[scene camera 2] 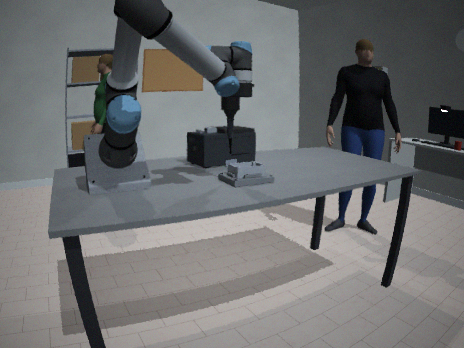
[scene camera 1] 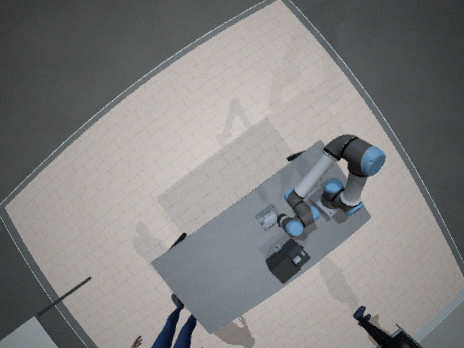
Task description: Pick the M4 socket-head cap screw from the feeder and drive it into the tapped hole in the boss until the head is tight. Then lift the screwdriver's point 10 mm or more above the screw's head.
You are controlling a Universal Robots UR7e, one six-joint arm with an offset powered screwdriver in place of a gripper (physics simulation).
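My screwdriver (scene camera 2: 231, 148) points straight down, its tip a little above the back left part of the light grey part in scene camera 2, with a small gap below. In scene camera 1 the wrist hides its tip. The light grey part (scene camera 1: 268, 219) (scene camera 2: 245, 170) with the boss sits on a flat grey base (scene camera 2: 250, 181) on the table. The dark feeder box (scene camera 1: 283, 269) (scene camera 2: 210, 150) stands behind the screwdriver in scene camera 2. The screw and the tapped hole are too small to make out, and whether the tip holds a screw cannot be told.
The arm's base plate (scene camera 2: 95, 172) stands at one end of the grey table (scene camera 1: 215, 280) (scene camera 2: 165, 202). A person in black and blue (scene camera 1: 166, 332) (scene camera 2: 364, 100) stands close to the table's other end. A person in green (scene camera 2: 101, 97) is by the shelf unit (scene camera 2: 67, 107).
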